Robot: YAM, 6 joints.
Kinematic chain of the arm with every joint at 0, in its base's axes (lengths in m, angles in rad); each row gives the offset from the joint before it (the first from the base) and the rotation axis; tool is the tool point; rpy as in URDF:
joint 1: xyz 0 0 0.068 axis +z
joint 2: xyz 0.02 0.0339 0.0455 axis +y
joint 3: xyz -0.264 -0.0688 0 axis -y
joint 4: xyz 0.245 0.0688 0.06 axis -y
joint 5: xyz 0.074 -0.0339 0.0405 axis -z
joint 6: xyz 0.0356 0 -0.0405 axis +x
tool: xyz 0 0 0 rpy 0 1.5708 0
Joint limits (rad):
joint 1: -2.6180..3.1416
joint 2: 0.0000..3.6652
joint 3: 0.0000..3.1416
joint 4: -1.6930..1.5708
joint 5: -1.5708..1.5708
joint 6: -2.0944..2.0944
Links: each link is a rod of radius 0.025 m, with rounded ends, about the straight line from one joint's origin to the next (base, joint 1, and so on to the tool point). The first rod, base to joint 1, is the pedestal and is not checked.
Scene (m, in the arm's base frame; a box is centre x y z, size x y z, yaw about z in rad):
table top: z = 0
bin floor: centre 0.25 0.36 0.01 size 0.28 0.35 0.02 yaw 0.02
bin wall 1: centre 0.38 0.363 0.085 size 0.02 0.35 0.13 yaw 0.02
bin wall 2: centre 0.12 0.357 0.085 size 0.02 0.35 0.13 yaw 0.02
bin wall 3: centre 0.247 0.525 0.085 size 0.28 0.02 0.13 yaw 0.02
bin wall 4: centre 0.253 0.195 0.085 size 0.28 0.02 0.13 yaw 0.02
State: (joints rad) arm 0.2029 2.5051 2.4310 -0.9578 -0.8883 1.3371
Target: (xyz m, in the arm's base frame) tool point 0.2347 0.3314 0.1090
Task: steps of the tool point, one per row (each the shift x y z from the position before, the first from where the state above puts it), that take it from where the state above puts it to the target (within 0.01 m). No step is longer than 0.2 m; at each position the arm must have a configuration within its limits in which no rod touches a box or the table.
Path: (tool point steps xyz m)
1: -0.1012 0.1220 0.0194
2: -0.1291 0.0717 0.0172
3: -0.0189 0.0091 -0.0821
4: -0.0302 -0.0054 -0.0748

